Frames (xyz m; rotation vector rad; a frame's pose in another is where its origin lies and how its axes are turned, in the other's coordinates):
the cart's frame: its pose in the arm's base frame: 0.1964 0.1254 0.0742 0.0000 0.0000 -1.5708
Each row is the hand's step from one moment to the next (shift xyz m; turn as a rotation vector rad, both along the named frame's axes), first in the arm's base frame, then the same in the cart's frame.
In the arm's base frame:
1: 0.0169 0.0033 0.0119 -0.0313 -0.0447 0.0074
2: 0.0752 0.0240 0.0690 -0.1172 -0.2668 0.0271
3: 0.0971 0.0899 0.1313 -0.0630 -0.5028 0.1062
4: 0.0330 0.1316 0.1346 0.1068 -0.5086 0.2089
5: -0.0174 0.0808 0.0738 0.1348 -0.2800 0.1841
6: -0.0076 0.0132 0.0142 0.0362 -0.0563 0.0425
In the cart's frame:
1: -0.0033 0.0169 0.0119 0.0447 -0.0313 0.0074
2: -0.0240 0.0752 0.0690 0.2668 -0.1172 0.0271
3: -0.0899 0.0971 0.1313 0.5028 -0.0630 0.1062
4: -0.1316 0.0330 0.1346 0.5086 0.1068 0.2089
5: -0.0808 -0.0174 0.0738 0.2800 0.1348 0.1841
6: -0.0132 -0.0076 0.0142 0.0563 0.0362 0.0425

